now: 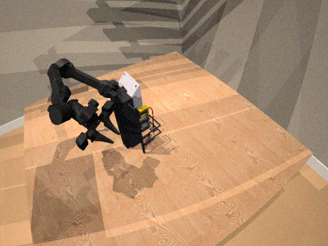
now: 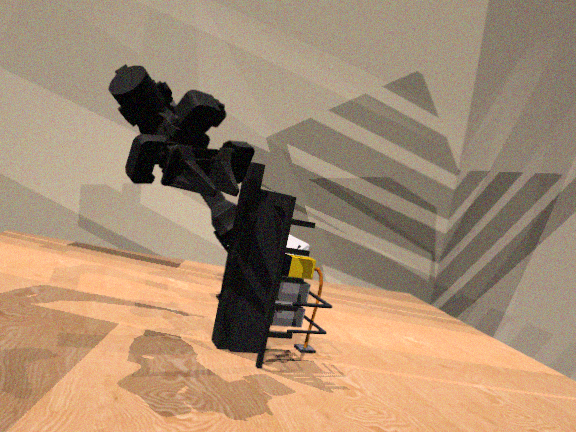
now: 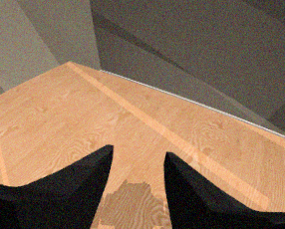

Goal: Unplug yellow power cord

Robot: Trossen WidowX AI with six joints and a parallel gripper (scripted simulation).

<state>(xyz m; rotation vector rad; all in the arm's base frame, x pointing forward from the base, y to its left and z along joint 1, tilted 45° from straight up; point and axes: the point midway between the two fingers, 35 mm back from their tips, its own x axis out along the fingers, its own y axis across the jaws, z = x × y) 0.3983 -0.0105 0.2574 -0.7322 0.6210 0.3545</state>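
The yellow plug lies 18 cm behind my gripper tip, 16 cm to the left of it and 10 cm below it.
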